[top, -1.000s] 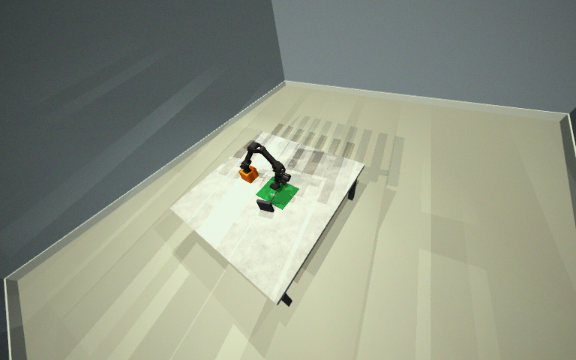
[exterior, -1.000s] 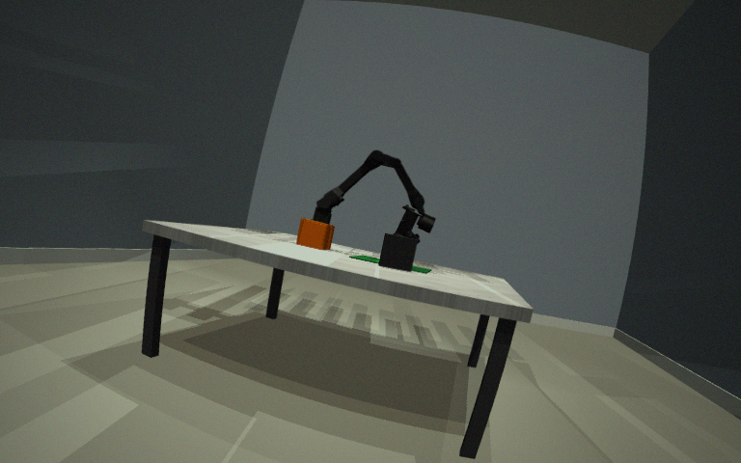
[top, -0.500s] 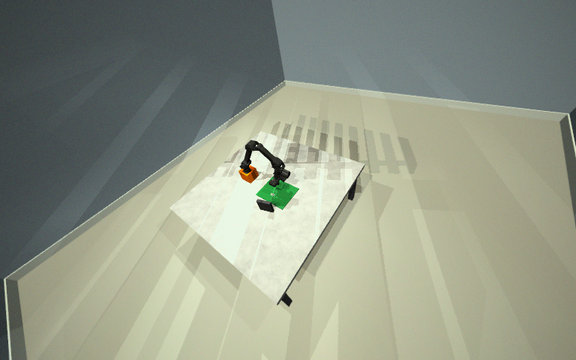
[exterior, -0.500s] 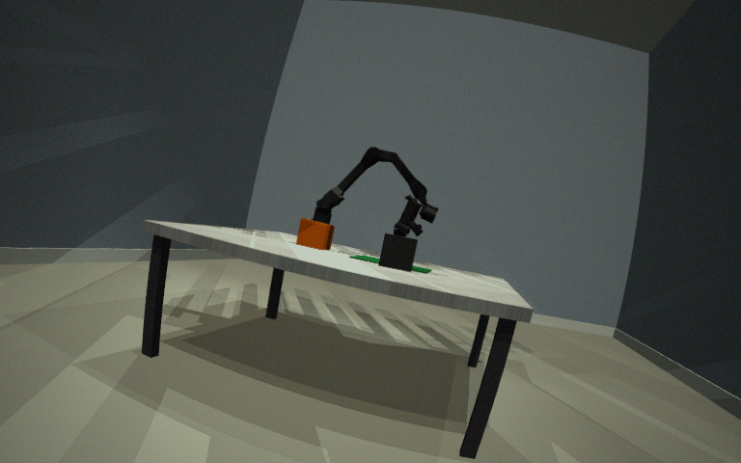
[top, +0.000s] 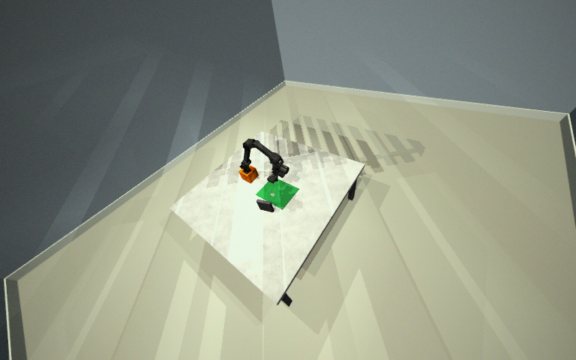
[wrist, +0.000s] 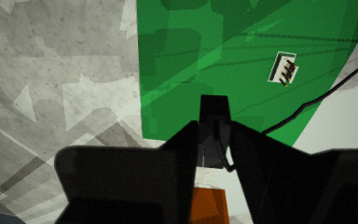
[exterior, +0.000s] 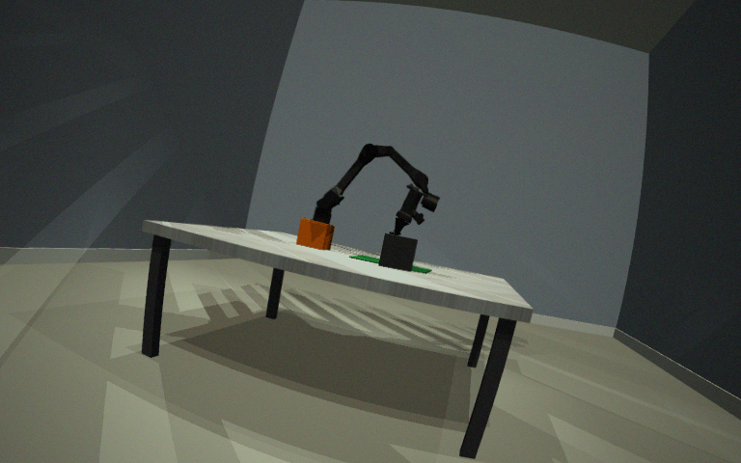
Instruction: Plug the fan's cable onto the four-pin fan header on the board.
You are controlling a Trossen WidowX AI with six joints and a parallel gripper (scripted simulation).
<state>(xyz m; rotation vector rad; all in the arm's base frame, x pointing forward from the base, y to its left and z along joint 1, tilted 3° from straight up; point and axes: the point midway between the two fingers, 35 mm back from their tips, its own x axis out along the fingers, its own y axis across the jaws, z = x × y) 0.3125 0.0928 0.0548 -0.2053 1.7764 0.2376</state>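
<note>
The board lies 3 cm ahead of my gripper tip, 4 cm to the right of it and 13 cm below it. From my gripper tip the other things lie so: black fan (9 cm ahead, 21 cm to the right, 6 cm below); then white four-pin fan header (2 cm ahead, 9 cm to the right, 12 cm below); then black plug (1 cm behind).
</note>
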